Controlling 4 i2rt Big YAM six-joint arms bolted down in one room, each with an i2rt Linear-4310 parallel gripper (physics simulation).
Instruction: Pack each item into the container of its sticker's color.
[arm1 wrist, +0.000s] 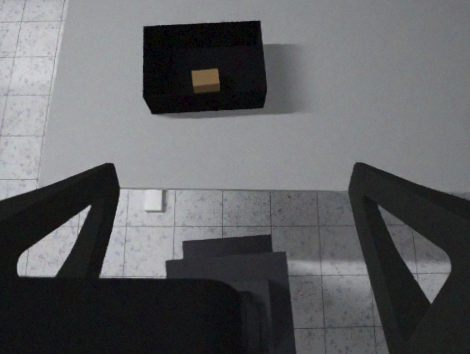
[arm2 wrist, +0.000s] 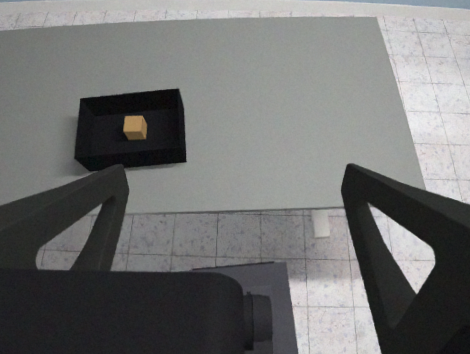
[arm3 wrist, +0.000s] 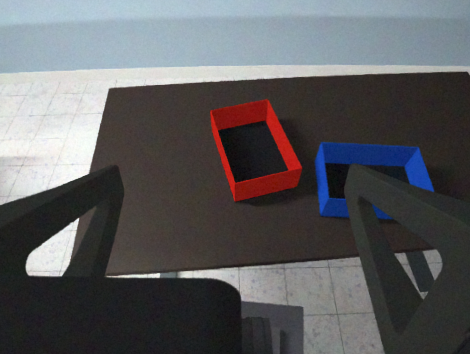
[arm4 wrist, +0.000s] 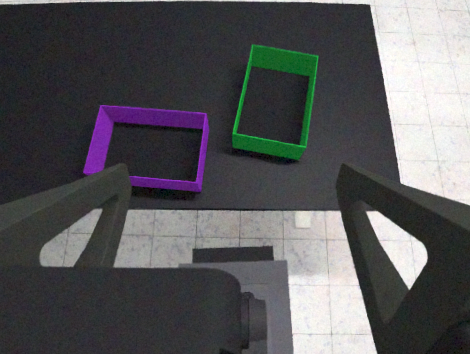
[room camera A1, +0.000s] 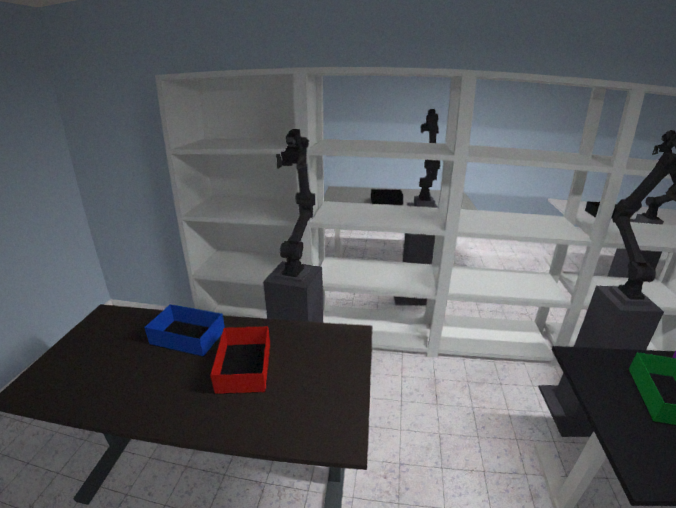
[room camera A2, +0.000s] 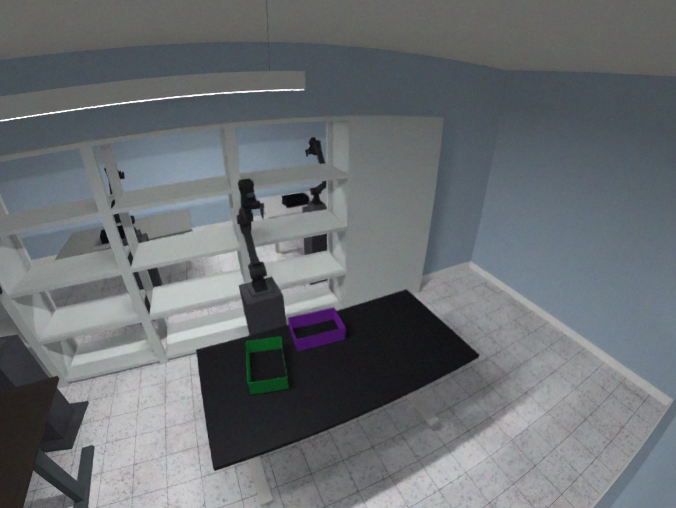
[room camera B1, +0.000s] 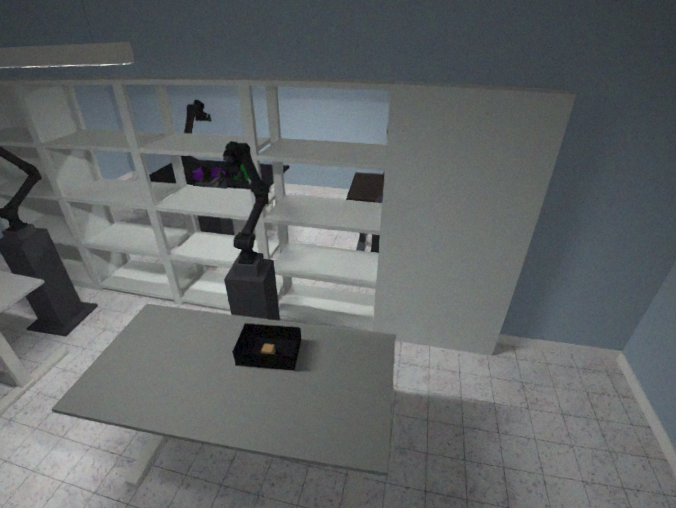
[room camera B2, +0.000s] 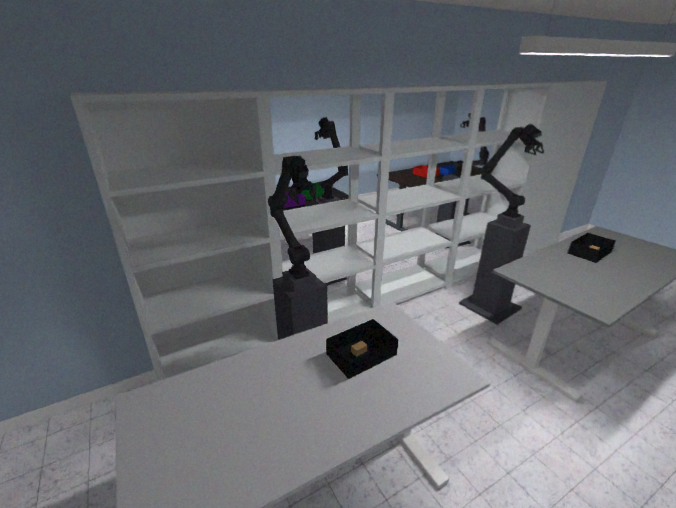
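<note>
A tan block (arm1 wrist: 206, 80) lies in a black box (arm1 wrist: 210, 103) beyond arm1's open, empty gripper (arm1 wrist: 234, 175). Another tan block (arm2 wrist: 135, 127) lies in a black box (arm2 wrist: 145, 159) beyond arm2's open, empty gripper (arm2 wrist: 235, 175). No sticker can be made out on either block. A red container (arm3 wrist: 267, 185) and a blue container (arm3 wrist: 370, 154) stand beyond arm3's open, empty gripper (arm3 wrist: 235, 175). A purple container (arm4 wrist: 157, 116) and a green container (arm4 wrist: 270, 145) stand beyond arm4's open, empty gripper (arm4 wrist: 233, 175). Both show no items inside.
A tall white shelf unit (room camera A1: 451, 218) (room camera B2: 385, 191) stands between the two sides of the room, behind the arm pedestals. The brown table (room camera A1: 136, 398) bears the red and blue containers. The black table (room camera A2: 382, 371) bears the purple and green ones.
</note>
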